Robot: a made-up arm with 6 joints.
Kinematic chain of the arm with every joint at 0, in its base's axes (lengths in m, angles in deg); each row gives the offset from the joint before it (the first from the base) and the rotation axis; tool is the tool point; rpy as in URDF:
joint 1: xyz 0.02 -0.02 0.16 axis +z
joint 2: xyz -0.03 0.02 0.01 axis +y
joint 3: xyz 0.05 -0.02 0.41 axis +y
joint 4: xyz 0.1 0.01 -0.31 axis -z
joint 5: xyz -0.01 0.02 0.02 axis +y
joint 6: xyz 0.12 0 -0.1 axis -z
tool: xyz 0 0.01 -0.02 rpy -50.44 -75.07 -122.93
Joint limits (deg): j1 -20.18..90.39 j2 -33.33..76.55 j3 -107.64..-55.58 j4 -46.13..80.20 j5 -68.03..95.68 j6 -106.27..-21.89
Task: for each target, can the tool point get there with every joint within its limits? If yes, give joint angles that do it. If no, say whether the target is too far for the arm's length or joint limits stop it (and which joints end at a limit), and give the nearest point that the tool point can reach.
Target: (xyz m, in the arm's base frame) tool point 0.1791 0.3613 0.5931
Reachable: yes | joints 60.17 -10.52 -61.29 -12.62 17.46 -31.78
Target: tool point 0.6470 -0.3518 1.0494
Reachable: no: too far | nearest point 0.4777 -0.2134 0.8014 | short by 0.331 m
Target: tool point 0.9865 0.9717 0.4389
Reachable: no: too far | nearest point 0.5653 0.5395 0.3242 | short by 0.614 m
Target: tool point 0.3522 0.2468 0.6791
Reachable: yes | joints 44.41 -2.74 -69.10 33.89 -16.85 -50.81
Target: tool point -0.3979 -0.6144 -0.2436
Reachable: no: joint limits stop it (at a limit: joint 1, joint 2, joint 3, joint 4, joint 5, joint 6) | nearest point 0.2109 -0.1746 -0.1421 | short by 0.758 m
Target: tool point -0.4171 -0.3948 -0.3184
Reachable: no: joint limits stop it (at a limit: joint 1, joint 2, joint 3, joint 4, joint 5, joint 6) | nearest point 0.2037 -0.1635 -0.1443 | short by 0.685 m
